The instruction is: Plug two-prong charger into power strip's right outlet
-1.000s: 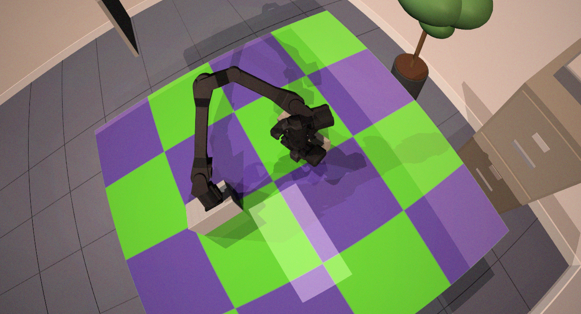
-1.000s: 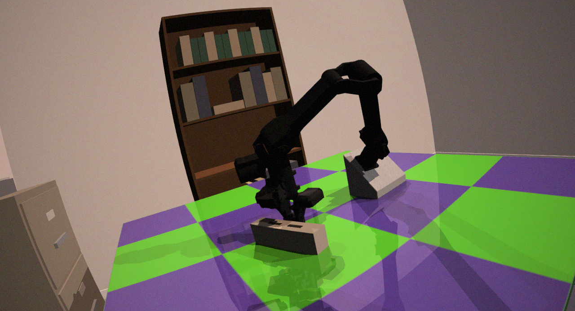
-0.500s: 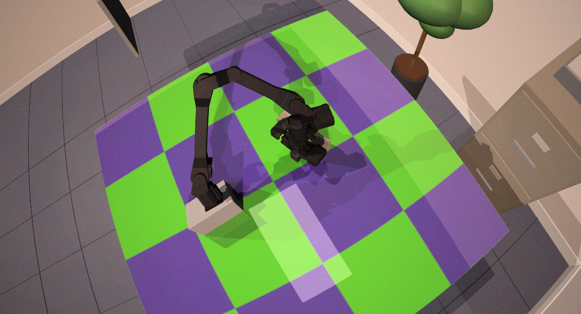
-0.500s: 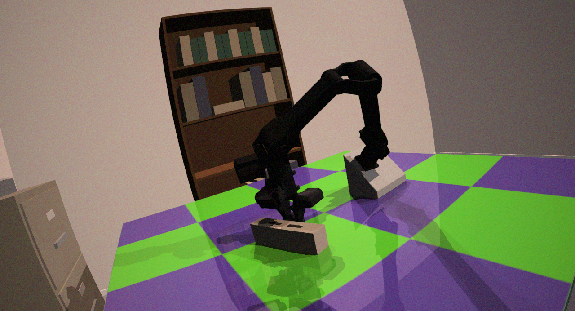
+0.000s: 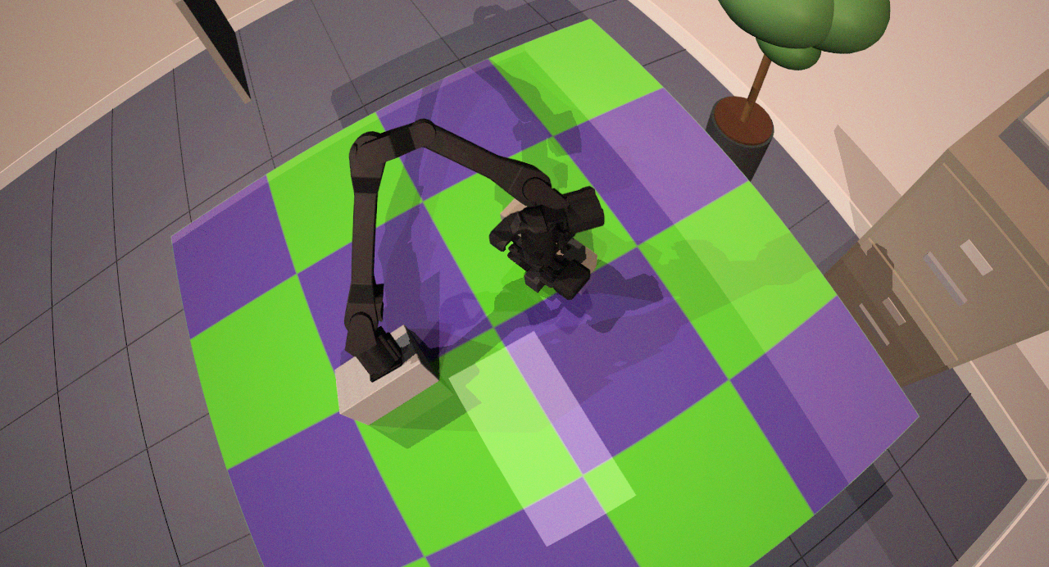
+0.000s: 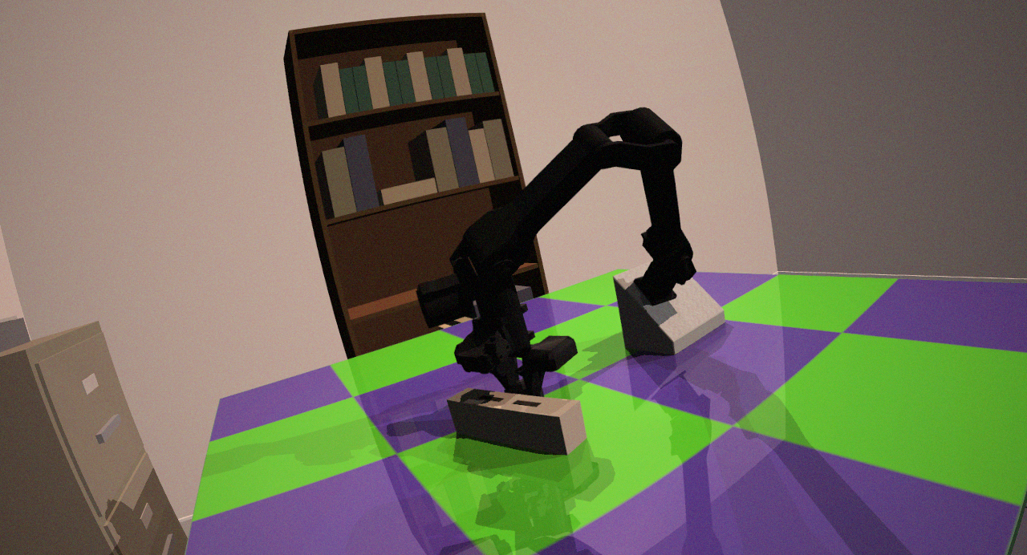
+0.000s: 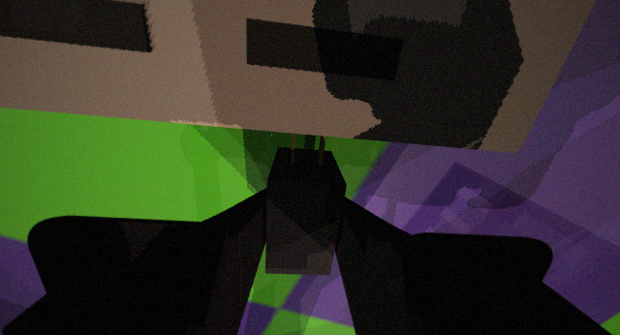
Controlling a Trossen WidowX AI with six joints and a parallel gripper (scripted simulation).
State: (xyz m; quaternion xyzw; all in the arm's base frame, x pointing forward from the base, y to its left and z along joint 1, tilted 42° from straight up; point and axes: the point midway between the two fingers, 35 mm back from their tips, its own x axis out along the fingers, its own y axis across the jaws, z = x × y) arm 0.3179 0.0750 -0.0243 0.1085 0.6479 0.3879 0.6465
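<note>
My gripper tip is 20 mm short of the two-prong charger, 10 mm to the right of it and 10 mm below it.
</note>
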